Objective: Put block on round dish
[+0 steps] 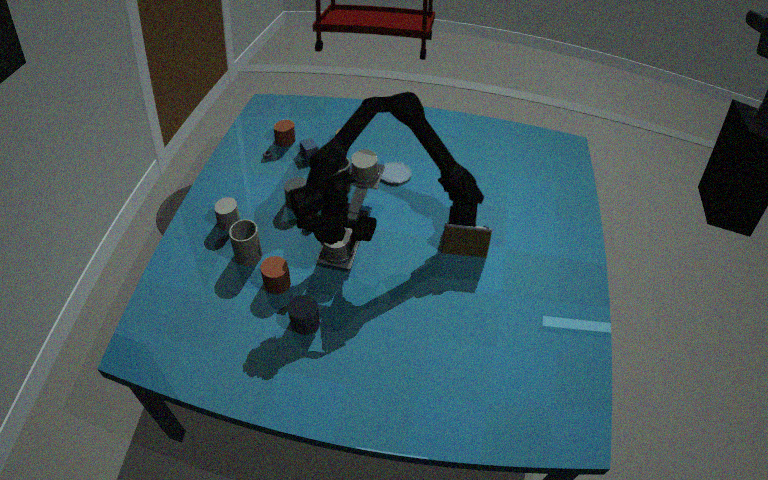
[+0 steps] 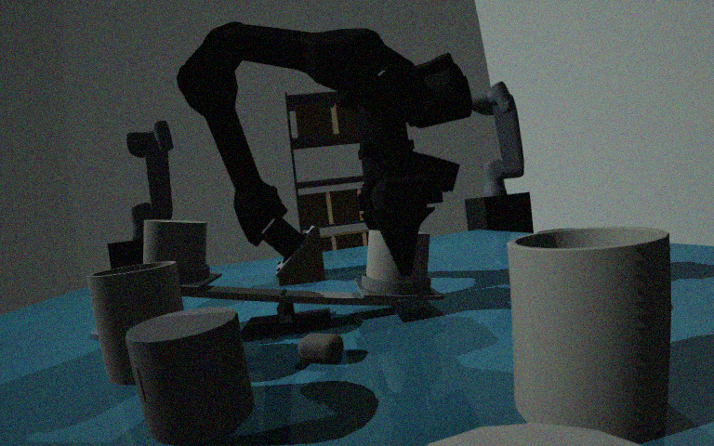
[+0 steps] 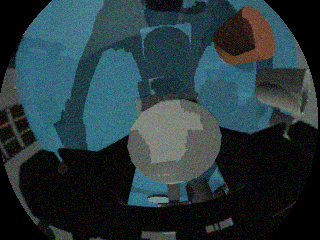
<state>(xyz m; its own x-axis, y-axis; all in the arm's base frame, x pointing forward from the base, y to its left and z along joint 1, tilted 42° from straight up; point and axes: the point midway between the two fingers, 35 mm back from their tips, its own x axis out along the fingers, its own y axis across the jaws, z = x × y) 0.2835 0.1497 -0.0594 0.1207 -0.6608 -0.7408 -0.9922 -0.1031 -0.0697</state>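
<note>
The balance beam is 14 cm to the right of my gripper tip, 1 cm below it and 1 cm ahead of it. From my gripper tip the other things lie so: pebble (11 cm ahead, 9 cm to the right, 4 cm below); then dark cylinder (23 cm to the left, 1 cm below); then grey block (1 cm below).
</note>
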